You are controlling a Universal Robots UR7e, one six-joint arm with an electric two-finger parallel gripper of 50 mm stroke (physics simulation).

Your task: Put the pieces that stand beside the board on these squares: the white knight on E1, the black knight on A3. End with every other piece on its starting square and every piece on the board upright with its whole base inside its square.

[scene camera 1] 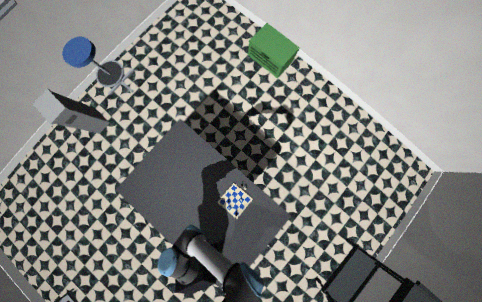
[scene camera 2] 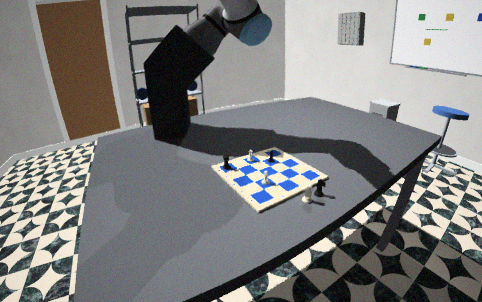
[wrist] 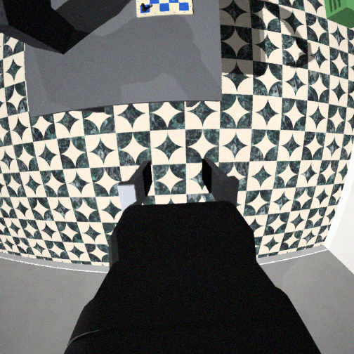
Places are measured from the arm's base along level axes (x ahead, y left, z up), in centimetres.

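Where they show: gripper, between the fingertips: (scene camera 1: 323, 301); arm's base, origin of its link: (scene camera 1: 188, 268) (scene camera 2: 197, 43).
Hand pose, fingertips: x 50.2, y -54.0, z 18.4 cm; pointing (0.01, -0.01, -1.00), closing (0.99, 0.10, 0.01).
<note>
Things, the pixels of their top centre, and the offset from my fingertips. Level surfaces: height alone.
- cream board, centre of its top: (scene camera 2: 268, 171) (scene camera 1: 235, 200) dx -7.4, dy +58.8, dz -52.3 cm
- white knight, centre of its top: (scene camera 2: 309, 185) dx +6.4, dy +60.3, dz -48.9 cm
- black knight, centre of its top: (scene camera 2: 321, 179) dx +6.1, dy +64.2, dz -48.9 cm
- grey table, height of its surface: dz -52.9 cm
The blue and cream board (scene camera 1: 228, 209) (scene camera 2: 278, 197) (wrist: 170, 13) lies on the table. The white knight (scene camera 2: 307, 195) and the black knight (scene camera 2: 320, 188) stand upright side by side on the table, just off the board's near right edge in scene camera 2. On the board stand two black pieces (scene camera 2: 226, 162) (scene camera 2: 271, 156) and two white pieces (scene camera 2: 251, 155) (scene camera 2: 266, 177), all upright; their exact squares are hard to read. My gripper (wrist: 176, 170) is open and empty, away from the board, with floor tiles showing between its fingers, beyond the table edge in the wrist view.
The grey table (scene camera 1: 165, 175) (scene camera 2: 150, 240) (wrist: 125, 65) carries the board. A black part of the arm (scene camera 2: 170, 85) rises behind the board. A green cabinet (scene camera 1: 274, 49), a blue stool (scene camera 1: 79, 51) (scene camera 2: 450, 112) and a shelf rack (scene camera 2: 162, 10) stand on the floor around it.
</note>
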